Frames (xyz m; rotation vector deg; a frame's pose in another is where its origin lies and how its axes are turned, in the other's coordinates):
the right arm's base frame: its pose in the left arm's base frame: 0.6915 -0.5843 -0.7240 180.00 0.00 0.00
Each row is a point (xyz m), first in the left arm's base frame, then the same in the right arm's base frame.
Working: the left arm's base frame: its pose in the right arm's base frame: -0.6915 -0.5843 -0.7240 180.00 0.00 0.00

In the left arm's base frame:
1: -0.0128 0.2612 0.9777
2: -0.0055 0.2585 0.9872
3: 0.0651 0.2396 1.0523
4: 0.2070 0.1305 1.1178
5: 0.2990 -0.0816 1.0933
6: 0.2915 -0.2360 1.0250
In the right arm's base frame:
1: -0.7043 -0.8455 -1.7017
2: -0.6970 -0.8428 -1.7112
3: -0.6264 -0.8239 -1.7763
4: -0.4845 -0.7148 -1.8418
5: -0.3925 -0.5027 -1.8173
6: -0.4000 -0.3483 -1.7490

